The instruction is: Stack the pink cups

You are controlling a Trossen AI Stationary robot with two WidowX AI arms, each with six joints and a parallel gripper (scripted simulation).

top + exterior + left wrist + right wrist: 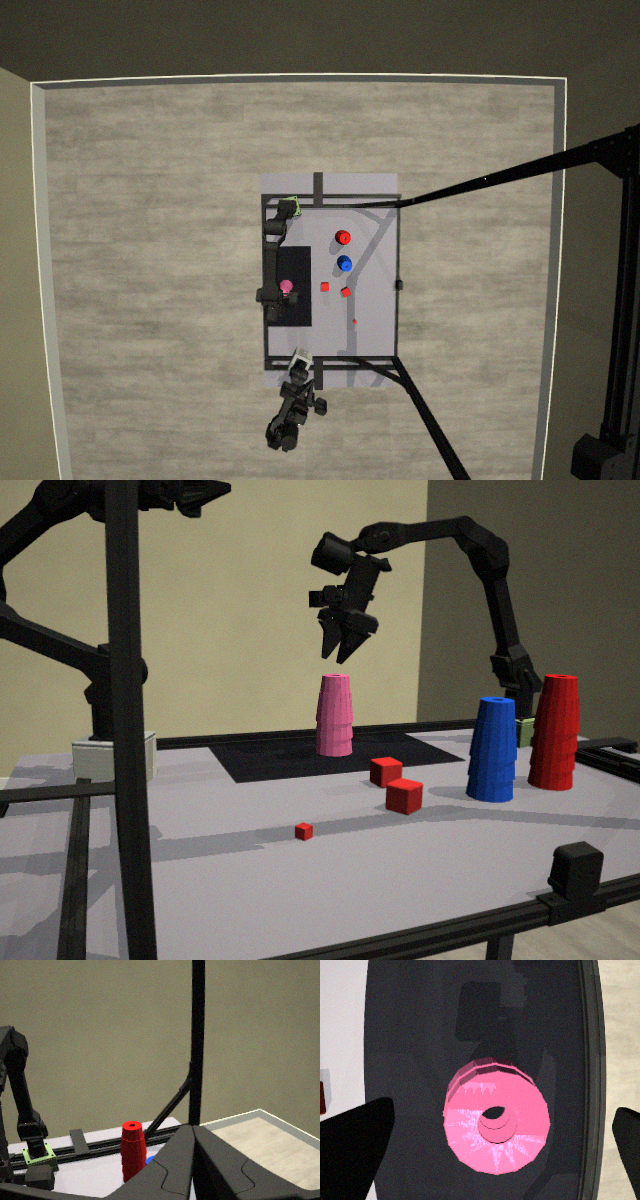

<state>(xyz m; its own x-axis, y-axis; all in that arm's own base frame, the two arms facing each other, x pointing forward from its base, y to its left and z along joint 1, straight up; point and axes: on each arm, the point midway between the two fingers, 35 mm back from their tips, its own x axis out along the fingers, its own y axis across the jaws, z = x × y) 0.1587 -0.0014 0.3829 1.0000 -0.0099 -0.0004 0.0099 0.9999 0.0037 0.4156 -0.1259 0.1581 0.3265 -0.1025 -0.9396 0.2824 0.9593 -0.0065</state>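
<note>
Now: right hand 2 cm past the black mat, 1 cm to the right of it and 22 cm above it. Round my right hand: red cube 37 cm behind, 22 cm to the left, 21 cm below.
</note>
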